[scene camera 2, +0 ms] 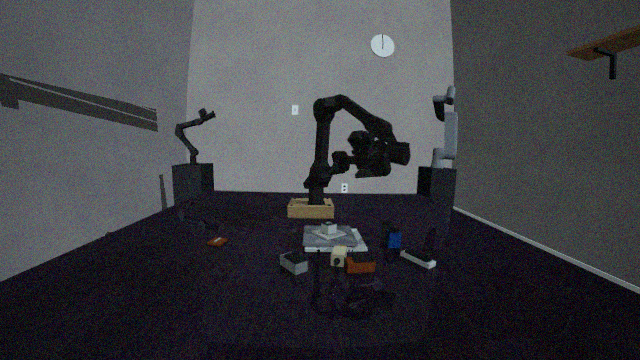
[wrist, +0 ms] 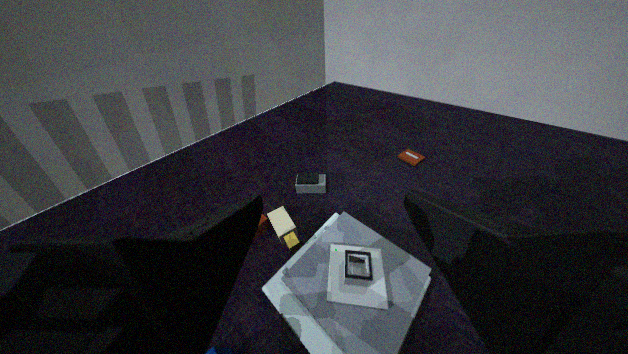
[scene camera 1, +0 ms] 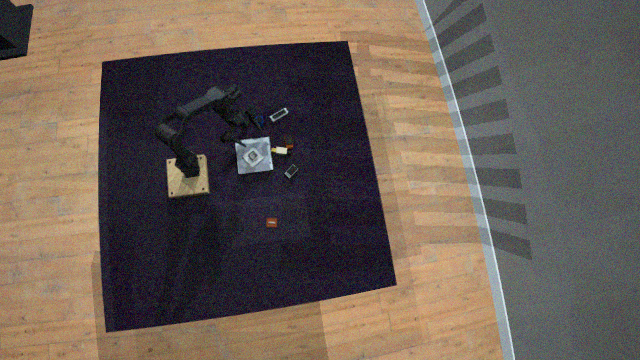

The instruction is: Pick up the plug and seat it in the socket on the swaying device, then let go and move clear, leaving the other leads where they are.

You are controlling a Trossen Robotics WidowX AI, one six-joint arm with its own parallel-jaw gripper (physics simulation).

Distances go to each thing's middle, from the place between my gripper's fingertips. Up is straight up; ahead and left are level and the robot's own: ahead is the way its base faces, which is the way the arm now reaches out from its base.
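My hand's 17 cm above the plug (wrist: 283, 225), and it's still 11 cm short of it and 2 cm to the left of it. There's the device (scene camera 2: 328, 234) as well, and counting from my hand that's 15 cm below, 2 cm behind and 3 cm to the right.
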